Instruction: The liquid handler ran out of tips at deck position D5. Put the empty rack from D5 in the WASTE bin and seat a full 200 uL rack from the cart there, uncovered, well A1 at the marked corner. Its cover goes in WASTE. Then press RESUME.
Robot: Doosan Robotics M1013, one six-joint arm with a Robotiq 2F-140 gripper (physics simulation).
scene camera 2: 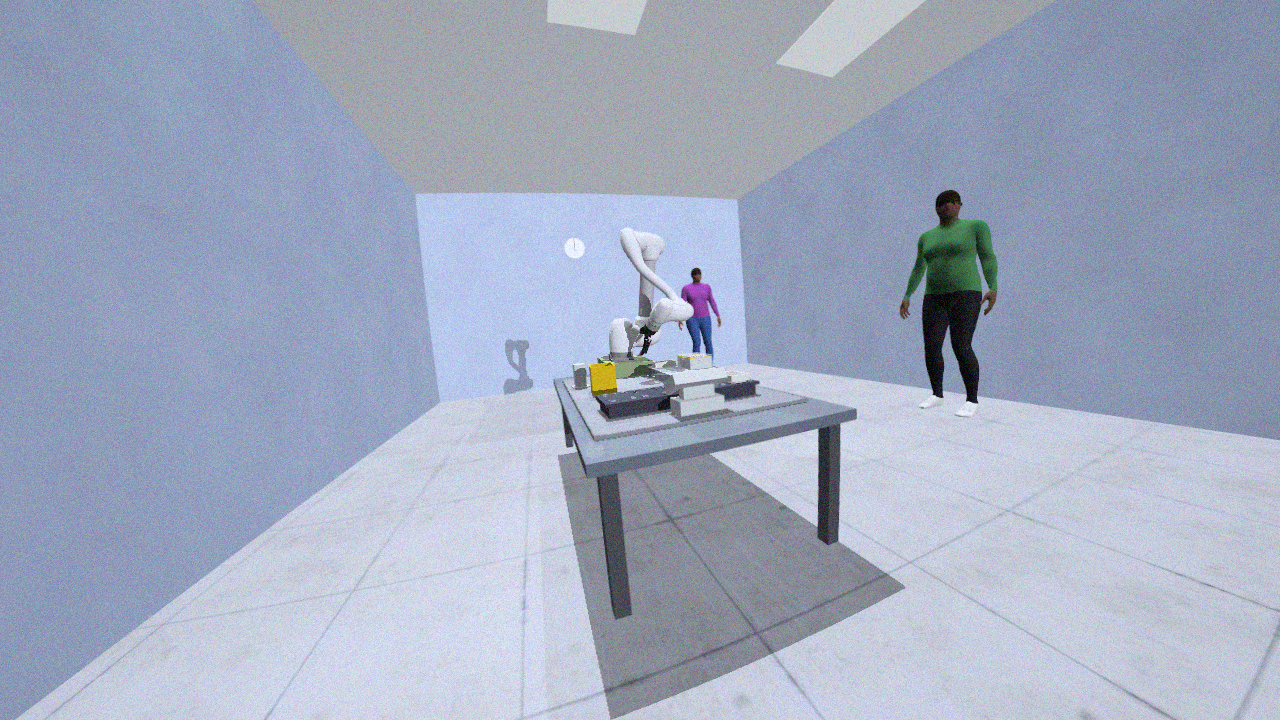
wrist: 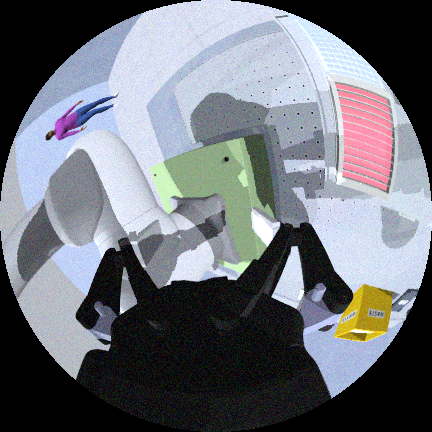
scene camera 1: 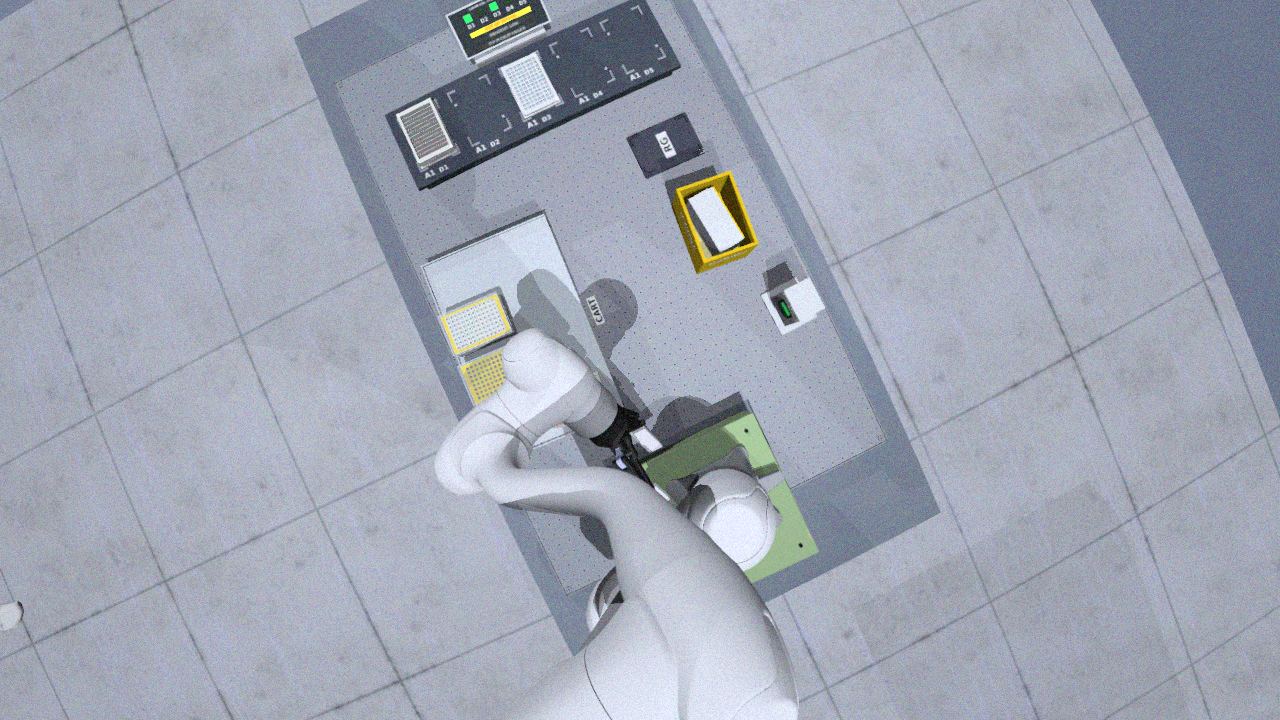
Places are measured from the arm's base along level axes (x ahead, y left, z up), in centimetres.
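Where they show: gripper, between the fingertips: (scene camera 2: pixel 638 348) (wrist: pixel 205 224) (scene camera 1: pixel 661 475); arm's base, origin of its link: (scene camera 2: pixel 621 359) (wrist: pixel 203 227).
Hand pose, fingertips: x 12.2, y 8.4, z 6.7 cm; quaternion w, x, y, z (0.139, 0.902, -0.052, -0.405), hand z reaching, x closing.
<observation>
Things, the pixels of their centre, and the offset from my fingertips. "*": a spot on its surface instead. Level surfaces: height alone.
- cart tray, middle of its body: (scene camera 1: pixel 523 338) (scene camera 2: pixel 683 372) dz -13.3, dx +37.4, dy +12.8 cm
- covered yellow-edged rack, middle of its body: (scene camera 1: pixel 476 324) (scene camera 2: pixel 697 357) dz -4.8, dx +43.4, dy +19.0 cm
- uncovered yellow rack, middle of its body: (scene camera 1: pixel 496 373) dz -4.8, dx +32.7, dy +20.0 cm
- red rack, middle of its body: (wrist: pixel 367 135) (scene camera 1: pixel 576 400) (scene camera 2: pixel 664 363) dz -9.0, dx +20.4, dy +8.6 cm
- dark deck, height of its surface: dz -11.0 cm
- dark-topped rack, middle of its body: (scene camera 1: pixel 426 133) (scene camera 2: pixel 731 376) dz -9.5, dx +86.6, dy +11.0 cm
- white rack, middle of its body: (scene camera 1: pixel 530 85) dz -10.3, dx +85.9, dy -13.8 cm
- yellow WASTE bin, middle of its body: (scene camera 1: pixel 712 224) (wrist: pixel 365 315) (scene camera 2: pixel 602 378) dz -9.8, dx +39.8, dy -34.0 cm
- white box-like thing, middle of its body: (scene camera 1: pixel 714 223) dz -9.2, dx +39.7, dy -34.2 cm
- white box with a green button, middle of its body: (scene camera 1: pixel 796 303) (scene camera 2: pixel 579 375) dz -10.1, dx +16.9, dy -41.9 cm
- status screen, a spot on its surface: (scene camera 1: pixel 497 26) * dz -5.0, dx +98.6, dy -13.2 cm
- small dark plate, middle of its body: (scene camera 1: pixel 665 144) dz -15.9, dx +61.7, dy -34.7 cm
My gripper (scene camera 1: pixel 627 446) (scene camera 2: pixel 645 340) (wrist: pixel 205 224) is open and empty, low over the table beside the green base plate (scene camera 1: pixel 693 450) (wrist: pixel 201 177). The cart tray (scene camera 1: pixel 496 255) holds a covered yellow-edged rack (scene camera 1: pixel 476 322) and an uncovered yellow rack (scene camera 1: pixel 483 376), half hidden by my arm. A red rack (wrist: pixel 365 137) shows in the wrist view. The dark deck (scene camera 1: pixel 582 62) carries a dark-topped rack (scene camera 1: pixel 425 132) at its left end and a white rack (scene camera 1: pixel 530 85) in the middle. The yellow WASTE bin (scene camera 1: pixel 685 223) (wrist: pixel 365 313) (scene camera 2: pixel 603 376) holds a white box-like thing (scene camera 1: pixel 716 219).
A white box with a green button (scene camera 1: pixel 792 307) stands right of the bin. A status screen (scene camera 1: pixel 497 26) sits behind the deck, and a small dark plate (scene camera 1: pixel 663 143) lies near the bin. Two people, one in green (scene camera 2: pixel 950 295) and one in purple (scene camera 2: pixel 699 309) (wrist: pixel 72 123), stand in the room.
</observation>
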